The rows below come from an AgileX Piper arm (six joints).
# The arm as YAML. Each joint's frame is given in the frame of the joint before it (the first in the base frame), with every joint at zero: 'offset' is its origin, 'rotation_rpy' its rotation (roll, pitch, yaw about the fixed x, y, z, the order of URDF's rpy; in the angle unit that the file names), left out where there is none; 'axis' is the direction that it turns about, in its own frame. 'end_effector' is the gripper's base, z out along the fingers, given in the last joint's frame.
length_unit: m
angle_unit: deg
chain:
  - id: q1
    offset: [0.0, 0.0, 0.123]
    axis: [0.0, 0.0, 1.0]
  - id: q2
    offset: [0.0, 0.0, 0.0]
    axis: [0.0, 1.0, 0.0]
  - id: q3
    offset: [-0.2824, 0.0, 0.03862]
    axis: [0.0, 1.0, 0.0]
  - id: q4
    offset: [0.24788, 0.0, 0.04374]
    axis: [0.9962, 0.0, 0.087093]
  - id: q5
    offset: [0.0, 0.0, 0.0]
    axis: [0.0, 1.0, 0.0]
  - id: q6
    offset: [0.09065, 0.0, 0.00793]
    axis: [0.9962, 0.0, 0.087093]
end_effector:
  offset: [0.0, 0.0, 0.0]
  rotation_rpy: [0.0, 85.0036, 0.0]
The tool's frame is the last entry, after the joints.
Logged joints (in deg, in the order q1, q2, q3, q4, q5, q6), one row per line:
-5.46 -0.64 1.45 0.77 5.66 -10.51
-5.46 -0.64 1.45 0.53 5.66 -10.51
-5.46 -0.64 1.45 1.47 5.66 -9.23
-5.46 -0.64 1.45 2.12 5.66 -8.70
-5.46 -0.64 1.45 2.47 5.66 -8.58
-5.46 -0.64 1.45 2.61 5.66 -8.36
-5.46 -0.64 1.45 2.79 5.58 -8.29
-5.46 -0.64 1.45 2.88 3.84 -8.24
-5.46 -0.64 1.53 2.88 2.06 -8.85
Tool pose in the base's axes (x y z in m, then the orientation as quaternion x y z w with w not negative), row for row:
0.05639 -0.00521 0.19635 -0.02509 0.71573 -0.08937 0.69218
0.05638 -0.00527 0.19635 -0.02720 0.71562 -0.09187 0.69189
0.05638 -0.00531 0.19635 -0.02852 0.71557 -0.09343 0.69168
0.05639 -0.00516 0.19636 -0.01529 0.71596 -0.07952 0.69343
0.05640 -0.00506 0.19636 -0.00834 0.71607 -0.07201 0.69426
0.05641 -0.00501 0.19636 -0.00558 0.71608 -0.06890 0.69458
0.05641 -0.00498 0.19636 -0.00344 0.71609 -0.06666 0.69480
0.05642 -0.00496 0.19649 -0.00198 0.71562 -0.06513 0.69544
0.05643 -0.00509 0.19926 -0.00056 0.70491 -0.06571 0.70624
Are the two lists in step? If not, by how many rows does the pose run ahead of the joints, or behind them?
The pose runs 1 row behind the joints: the pose in row i belongs to the joints in row i - 1.
